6 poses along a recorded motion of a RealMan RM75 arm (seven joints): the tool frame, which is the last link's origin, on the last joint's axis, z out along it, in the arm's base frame.
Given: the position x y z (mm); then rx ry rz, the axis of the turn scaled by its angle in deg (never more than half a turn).
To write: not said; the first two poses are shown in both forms.
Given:
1: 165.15 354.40 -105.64 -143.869 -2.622 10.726
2: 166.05 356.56 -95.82 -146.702 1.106 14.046
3: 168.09 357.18 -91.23 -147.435 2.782 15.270
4: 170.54 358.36 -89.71 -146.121 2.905 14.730
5: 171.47 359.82 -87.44 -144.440 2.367 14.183
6: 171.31 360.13 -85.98 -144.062 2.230 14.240
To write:
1: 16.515 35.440 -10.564 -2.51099 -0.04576 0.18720
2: 16.605 35.656 -9.582 -2.56043 0.01930 0.24515
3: 16.809 35.718 -9.123 -2.57323 0.04856 0.26651
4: 17.054 35.836 -8.971 -2.55029 0.05070 0.25709
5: 17.147 35.982 -8.744 -2.52095 0.04131 0.24754
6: 17.131 36.013 -8.598 -2.51436 0.03892 0.24853
